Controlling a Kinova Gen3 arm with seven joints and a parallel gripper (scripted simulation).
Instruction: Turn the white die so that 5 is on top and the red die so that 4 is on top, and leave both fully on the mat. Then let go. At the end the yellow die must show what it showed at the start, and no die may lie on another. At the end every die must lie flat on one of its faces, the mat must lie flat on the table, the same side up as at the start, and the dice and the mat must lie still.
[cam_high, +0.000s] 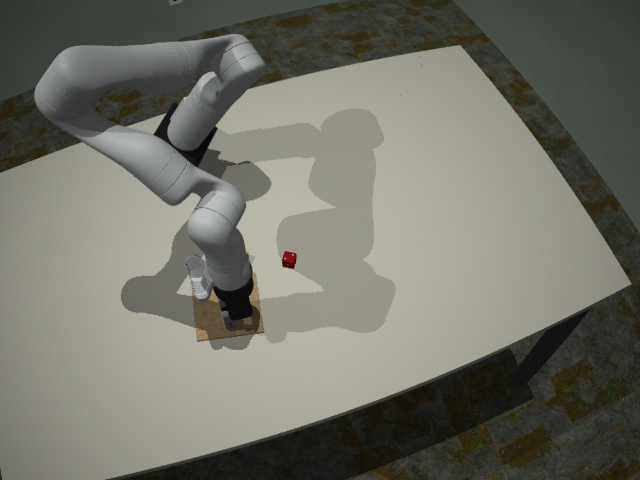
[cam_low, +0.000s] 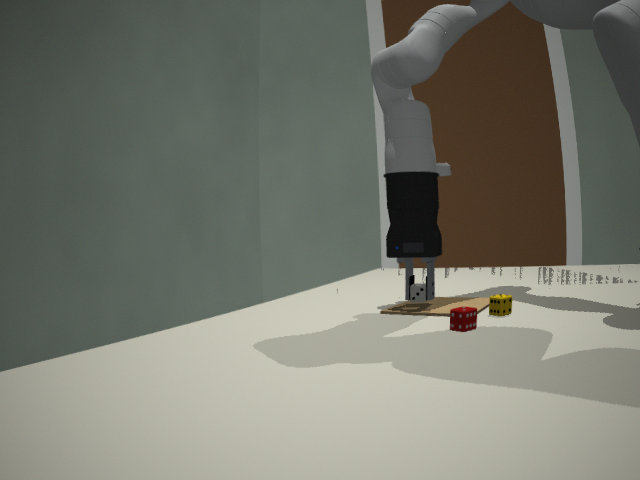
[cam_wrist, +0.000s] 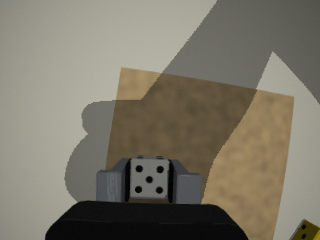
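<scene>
Now: the white die 1 cm below my hand. Also, from my hand: red die (10 cm behind, 16 cm to the left, 2 cm below); brown mat (4 cm behind, 3 cm below); yellow die (13 cm behind, 6 cm to the left, 2 cm below).
</scene>
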